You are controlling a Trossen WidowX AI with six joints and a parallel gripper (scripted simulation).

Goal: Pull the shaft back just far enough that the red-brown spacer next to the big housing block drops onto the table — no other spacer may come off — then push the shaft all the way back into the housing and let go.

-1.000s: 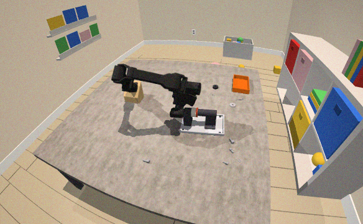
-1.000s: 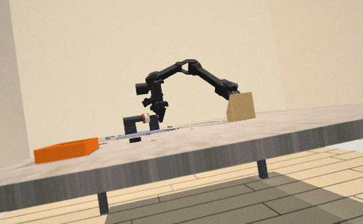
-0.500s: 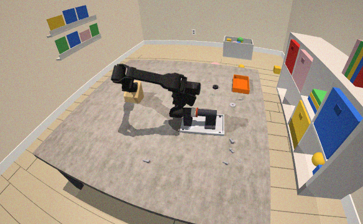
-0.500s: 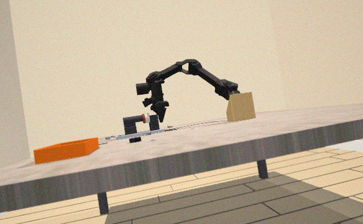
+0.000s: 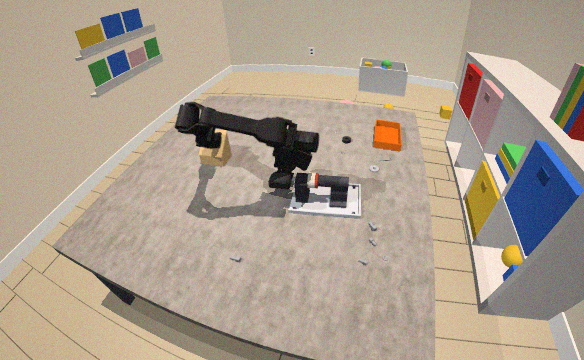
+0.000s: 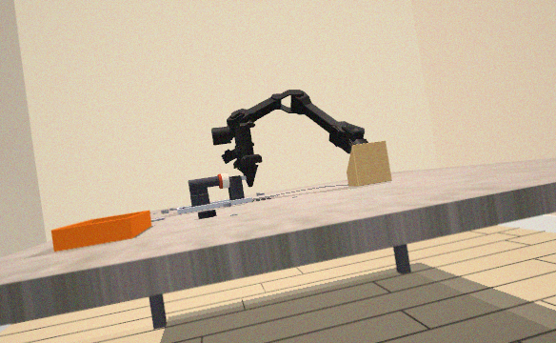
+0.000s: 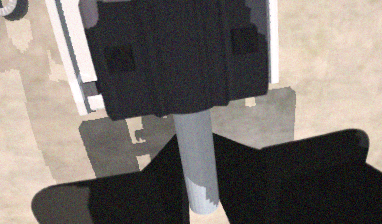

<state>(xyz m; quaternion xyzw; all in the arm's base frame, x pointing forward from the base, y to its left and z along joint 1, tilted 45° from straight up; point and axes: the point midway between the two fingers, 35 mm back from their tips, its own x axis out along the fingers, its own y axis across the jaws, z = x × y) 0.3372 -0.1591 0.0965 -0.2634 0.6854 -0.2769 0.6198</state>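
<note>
The shaft is 70 mm ahead of my gripper tip and 30 mm above it. Round my gripper tip: black disc 180 mm ahead, 380 mm to the left, 40 mm below; red-brown spacer 100 mm ahead, 30 mm above; orange tray 370 mm ahead, 440 mm to the left, 40 mm below.
</note>
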